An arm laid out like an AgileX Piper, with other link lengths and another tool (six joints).
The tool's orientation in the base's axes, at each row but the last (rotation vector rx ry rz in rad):
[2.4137 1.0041 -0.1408]
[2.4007 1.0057 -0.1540]
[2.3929 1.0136 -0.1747]
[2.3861 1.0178 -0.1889]
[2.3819 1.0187 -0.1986]
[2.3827 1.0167 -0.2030]
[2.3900 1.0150 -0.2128]
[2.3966 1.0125 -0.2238]
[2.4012 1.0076 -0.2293]
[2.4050 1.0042 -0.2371]
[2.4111 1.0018 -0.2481]
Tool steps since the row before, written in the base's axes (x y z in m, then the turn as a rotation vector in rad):
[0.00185 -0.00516 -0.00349 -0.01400 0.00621 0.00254]
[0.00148 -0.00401 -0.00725 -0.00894 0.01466 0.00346]
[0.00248 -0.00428 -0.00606 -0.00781 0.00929 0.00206]
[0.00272 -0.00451 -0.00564 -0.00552 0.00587 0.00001]
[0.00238 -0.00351 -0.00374 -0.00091 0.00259 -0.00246]
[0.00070 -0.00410 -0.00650 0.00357 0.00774 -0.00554]
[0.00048 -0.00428 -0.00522 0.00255 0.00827 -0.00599]
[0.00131 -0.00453 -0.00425 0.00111 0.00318 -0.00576]
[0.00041 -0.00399 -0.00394 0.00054 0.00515 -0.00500]
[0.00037 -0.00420 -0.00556 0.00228 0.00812 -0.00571]
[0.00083 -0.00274 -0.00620 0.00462 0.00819 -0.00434]
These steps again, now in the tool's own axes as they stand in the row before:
[-0.00094 0.00285 0.00576 -0.00687 -0.01221 -0.00668]
[0.00069 0.00027 0.00838 0.00181 -0.01326 -0.01130]
[0.00096 0.00165 0.00759 -0.00034 -0.00996 -0.00723]
[0.00091 0.00213 0.00736 -0.00020 -0.00725 -0.00352]
[0.00072 0.00212 0.00519 0.00180 -0.00315 0.00064]
[0.00011 0.00013 0.00772 0.00921 -0.00422 0.00082]
[-0.00056 0.00067 0.00671 0.00898 -0.00543 0.00086]
[-0.00042 0.00185 0.00606 0.00473 -0.00339 0.00327]
[-0.00081 0.00106 0.00546 0.00528 -0.00464 0.00157]
[-0.00038 0.00054 0.00695 0.00858 -0.00545 0.00067]
[0.00110 -0.00019 0.00674 0.00980 -0.00332 -0.00047]

